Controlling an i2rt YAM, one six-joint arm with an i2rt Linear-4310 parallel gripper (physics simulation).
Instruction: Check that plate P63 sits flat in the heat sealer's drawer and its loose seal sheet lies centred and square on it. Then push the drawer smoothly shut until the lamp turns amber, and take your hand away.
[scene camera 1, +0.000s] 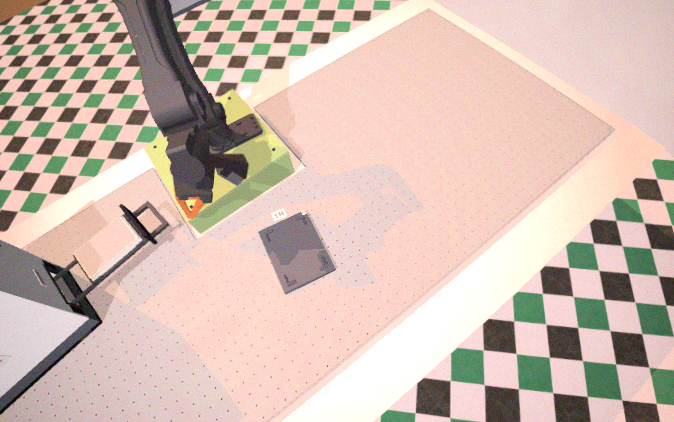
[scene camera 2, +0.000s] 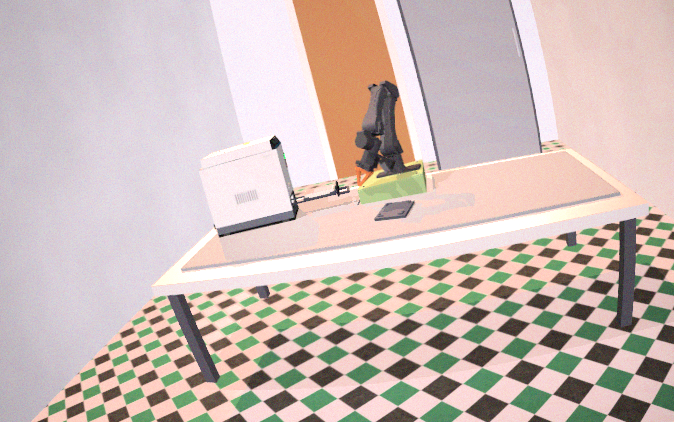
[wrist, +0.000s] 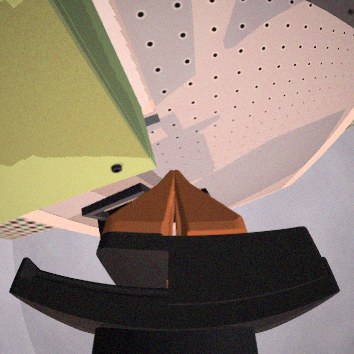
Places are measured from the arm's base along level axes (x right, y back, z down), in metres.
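Pixels of known places: gripper, between the fingertips: (scene camera 1: 190, 217) (scene camera 2: 359, 185) (wrist: 173, 177); arm's base, origin of its link: (scene camera 1: 223, 141) (scene camera 2: 399, 171).
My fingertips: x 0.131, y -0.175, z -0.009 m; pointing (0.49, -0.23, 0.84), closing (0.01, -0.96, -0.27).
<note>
For each thing: its top centre in the pictures, then the offset to it from my fingertips. "spot": a spot on its surface instead. Level surfaces: height alone.
- white heat sealer, a spot on its surface: (scene camera 1: 30, 325) spot: dy -0.111, dx +0.320, dz -0.066 m
- pale plate, centre of its top: (scene camera 1: 105, 245) (scene camera 2: 319, 189) dy +0.028, dx +0.192, dz -0.003 m
- dark grey corner-marked pad, a spot on its surface: (scene camera 1: 300, 250) (scene camera 2: 396, 209) spot: dy -0.158, dx -0.183, dz +0.068 m
- label, a spot on its surface: (scene camera 1: 279, 214) spot: dy -0.044, dx -0.177, dz +0.079 m
- perforated mat, height of its surface: dz +0.079 m
The white heat sealer (scene camera 1: 30, 325) (scene camera 2: 255, 195) stands at the left, its lamp (scene camera 2: 284, 155) green. Its drawer (scene camera 1: 138, 225) (scene camera 2: 337, 189) (wrist: 112, 198) is out, with a dark upright front and a looped handle. A pale plate (scene camera 1: 106, 254) lies in the drawer and looks flat in scene camera 1. Its seal sheet cannot be told apart from it, so centring and squareness are unclear. My gripper (scene camera 1: 190, 217) (scene camera 2: 360, 184) (wrist: 173, 177) is shut and empty, orange fingertips together, by the pedestal's corner, apart from the handle. In the wrist view the fingers partly hide the drawer.
The yellow-green pedestal (scene camera 1: 260, 162) (scene camera 2: 392, 189) (wrist: 60, 100) under the arm stands beside the handle end of the drawer. A dark grey corner-marked pad (scene camera 1: 300, 250) (scene camera 2: 395, 210) lies in front of the pedestal, beside a small "IN" label (scene camera 1: 279, 214). The perforated mat (scene camera 1: 450, 100) covers the table.
</note>
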